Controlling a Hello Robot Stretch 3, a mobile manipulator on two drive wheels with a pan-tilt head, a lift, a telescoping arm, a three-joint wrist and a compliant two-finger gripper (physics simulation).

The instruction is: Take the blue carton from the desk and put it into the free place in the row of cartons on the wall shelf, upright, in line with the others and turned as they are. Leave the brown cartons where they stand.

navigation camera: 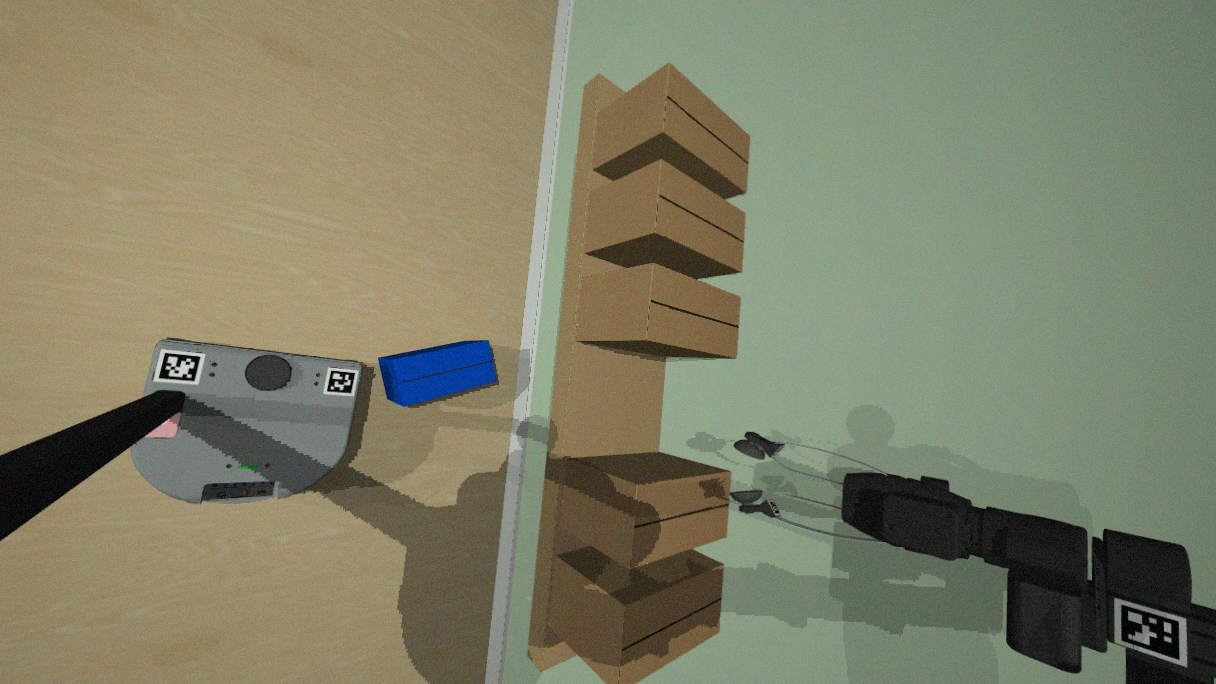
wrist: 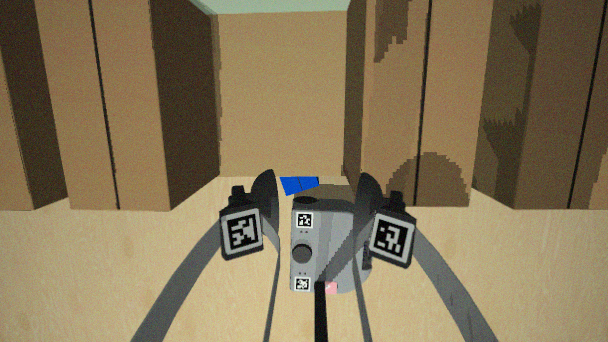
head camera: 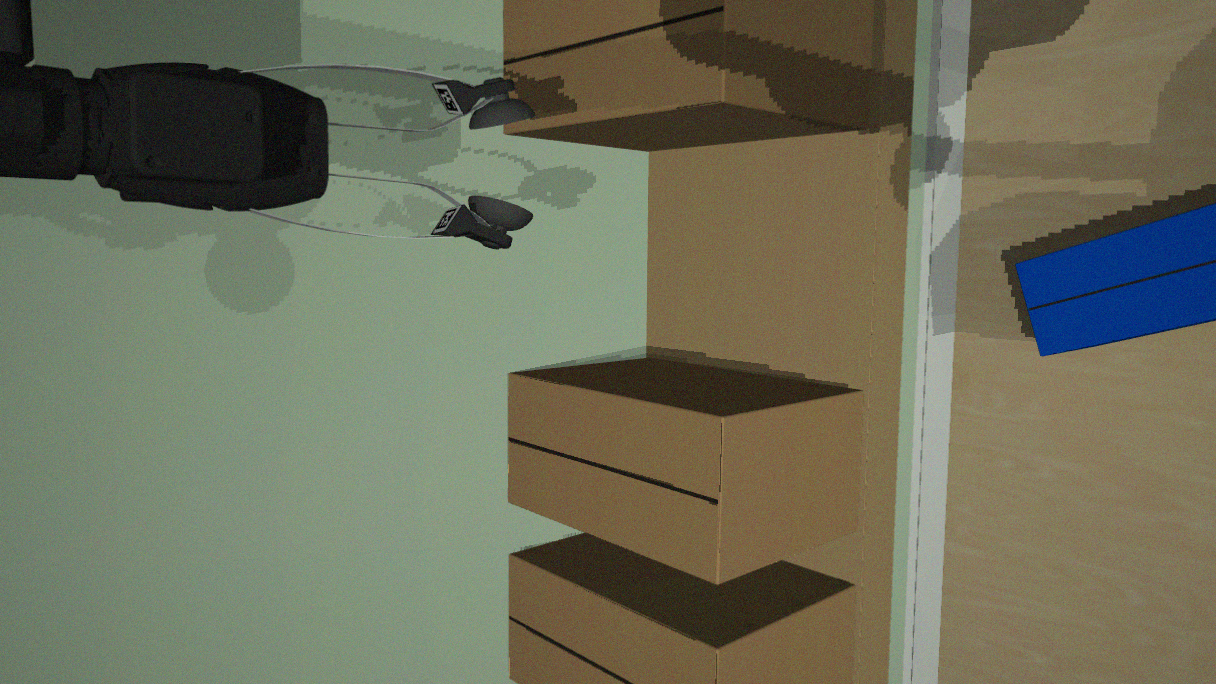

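Where they show: gripper, between the fingertips: (navigation camera: 734,468) (head camera: 526,167); robot's base, origin of its link: (navigation camera: 268,370).
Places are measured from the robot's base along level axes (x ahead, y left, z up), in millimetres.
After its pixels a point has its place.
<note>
The blue carton (head camera: 1122,280) @[x 53, y -377, z 180 mm] (navigation camera: 442,372) @[x 48, y -345, z 181 mm] (wrist: 300,185) lies on its long side on the wood-coloured surface, between the robot's base and the wall. Brown cartons (head camera: 612,459) @[x 193, y -520, z 838 mm] (navigation camera: 697,319) @[x 194, y -530, z 838 mm] (wrist: 127,100) stand in a row on the wall shelf (head camera: 756,255) @[x 34, y -532, z 658 mm] (navigation camera: 612,399) @[x 40, y -522, z 658 mm] (wrist: 282,95). A gap in the row shows bare shelf, with three cartons on one side and two on the other in the navigation view. My gripper (head camera: 501,163) @[x -22, y -478, z 960 mm] (navigation camera: 755,473) @[x -22, y -478, z 960 mm] (wrist: 315,194) @[x -22, y -478, z 960 mm] is open and empty, high by the row near the gap. The blue carton is well away from it. The desk cannot be told apart here.
The robot's base (navigation camera: 255,416) @[x -87, y 6, z 160 mm] (wrist: 325,250) stands beside the blue carton, with the dark mast (navigation camera: 85,459) @[x -61, y 116, z 679 mm] (wrist: 321,312) rising from it. A pale strip (head camera: 935,425) @[x 297, y -646, z 48 mm] (navigation camera: 522,340) @[x 188, y -651, z 11 mm] runs along the foot of the green wall (head camera: 255,510) @[x 229, y -663, z 1061 mm] (navigation camera: 977,212) @[x 348, y -657, z 1174 mm].
</note>
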